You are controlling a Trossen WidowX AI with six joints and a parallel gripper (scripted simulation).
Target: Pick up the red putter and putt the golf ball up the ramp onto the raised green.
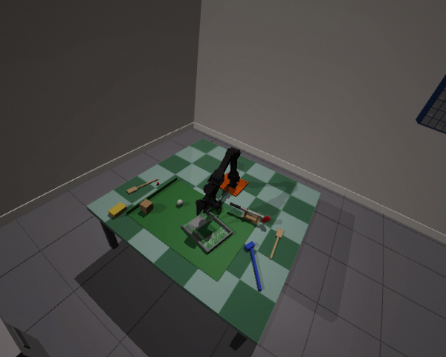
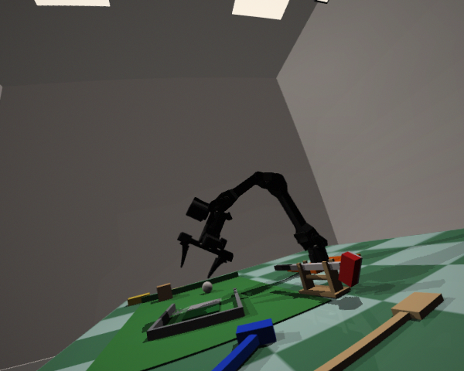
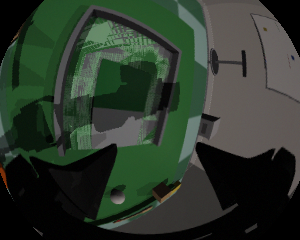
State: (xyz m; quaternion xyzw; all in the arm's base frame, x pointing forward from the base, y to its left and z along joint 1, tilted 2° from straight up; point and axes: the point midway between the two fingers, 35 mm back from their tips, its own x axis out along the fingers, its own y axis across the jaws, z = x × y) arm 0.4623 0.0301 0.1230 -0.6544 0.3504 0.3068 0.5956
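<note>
The wooden stand is 26 cm behind my gripper tip, 25 cm to the left of it and 7 cm below it. The rest, counted from my gripper tip: blue mallet: 4 cm ahead, 42 cm to the left, 9 cm below; then brown block: 12 cm ahead, 36 cm to the right, 7 cm below; then golf ball: 6 cm behind, 21 cm to the right, 8 cm below.
</note>
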